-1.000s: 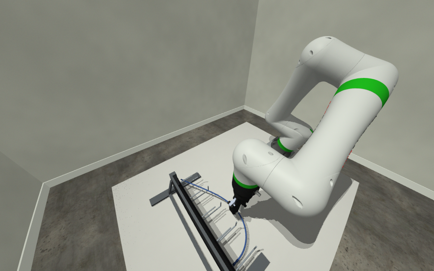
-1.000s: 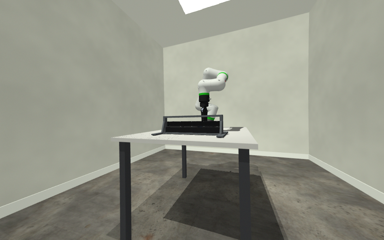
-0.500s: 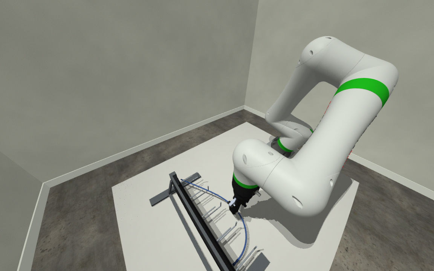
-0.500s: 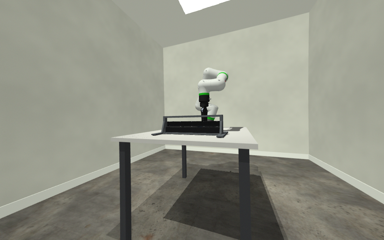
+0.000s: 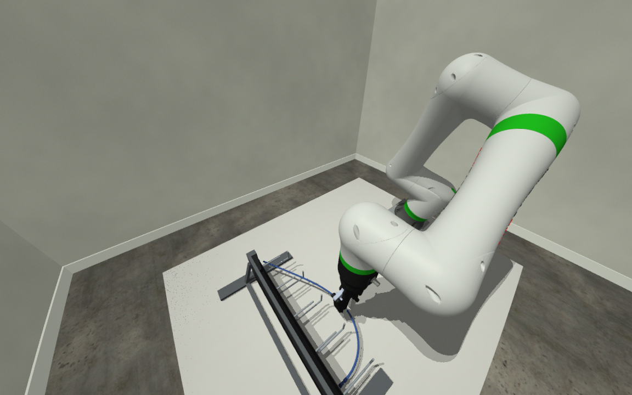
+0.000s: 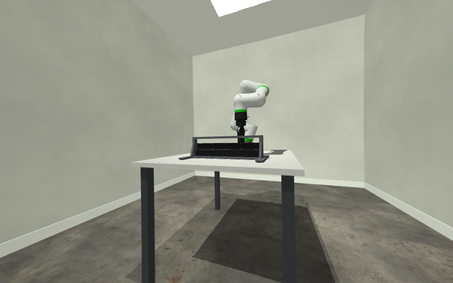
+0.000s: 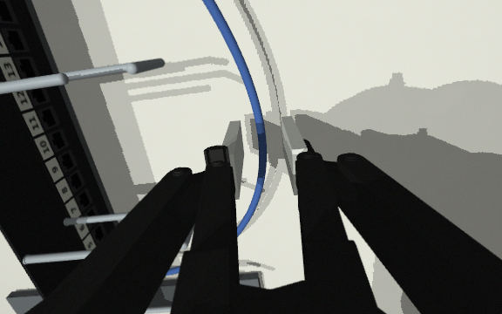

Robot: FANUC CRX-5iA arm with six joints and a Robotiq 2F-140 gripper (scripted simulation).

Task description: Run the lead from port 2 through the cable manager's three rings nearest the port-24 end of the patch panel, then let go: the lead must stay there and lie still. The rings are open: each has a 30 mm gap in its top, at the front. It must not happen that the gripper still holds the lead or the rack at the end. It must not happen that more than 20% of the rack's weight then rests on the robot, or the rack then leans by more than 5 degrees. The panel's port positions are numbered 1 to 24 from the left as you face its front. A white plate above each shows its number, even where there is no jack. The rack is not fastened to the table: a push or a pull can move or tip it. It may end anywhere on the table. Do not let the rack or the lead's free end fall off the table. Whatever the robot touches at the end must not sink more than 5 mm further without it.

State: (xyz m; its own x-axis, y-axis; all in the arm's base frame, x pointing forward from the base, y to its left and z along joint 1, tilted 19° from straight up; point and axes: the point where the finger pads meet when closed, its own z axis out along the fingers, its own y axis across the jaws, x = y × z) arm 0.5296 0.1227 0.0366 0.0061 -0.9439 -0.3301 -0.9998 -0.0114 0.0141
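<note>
My hand is 170 mm short of the rack, 50 mm to the left of it and 10 mm below it.
</note>
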